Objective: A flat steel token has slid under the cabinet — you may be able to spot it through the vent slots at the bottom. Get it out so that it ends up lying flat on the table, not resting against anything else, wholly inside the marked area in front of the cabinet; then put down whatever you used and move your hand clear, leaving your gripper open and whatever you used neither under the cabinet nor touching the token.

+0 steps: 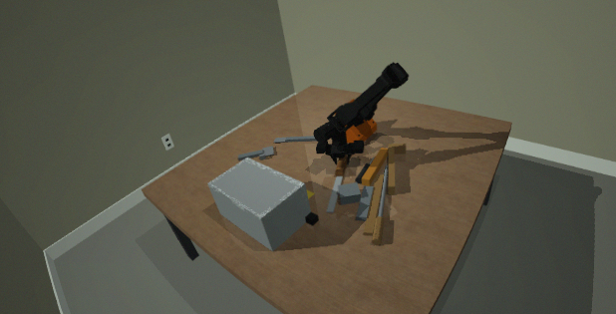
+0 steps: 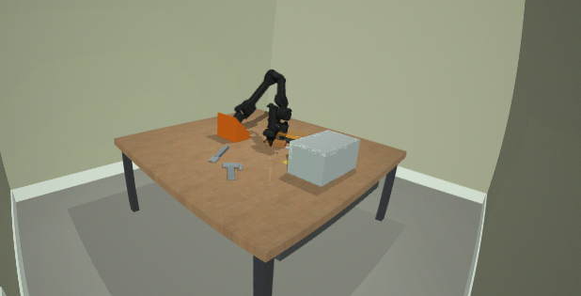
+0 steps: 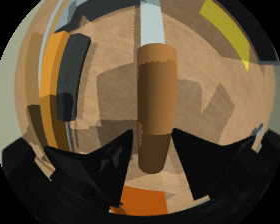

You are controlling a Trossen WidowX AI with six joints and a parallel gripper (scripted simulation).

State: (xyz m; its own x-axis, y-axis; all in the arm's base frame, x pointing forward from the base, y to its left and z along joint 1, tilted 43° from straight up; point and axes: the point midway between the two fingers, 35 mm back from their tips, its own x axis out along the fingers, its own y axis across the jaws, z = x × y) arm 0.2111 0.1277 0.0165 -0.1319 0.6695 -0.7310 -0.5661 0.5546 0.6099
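The orange bar lies 60 mm behind my gripper tip, 130 mm to the left of it and 10 mm above it. From my gripper tip the other things lie so: grey block: 130 mm ahead, 150 mm to the left, 10 mm above; wooden stick: 100 mm ahead, 250 mm to the left; grey t-piece: 160 mm ahead, 380 mm to the right.
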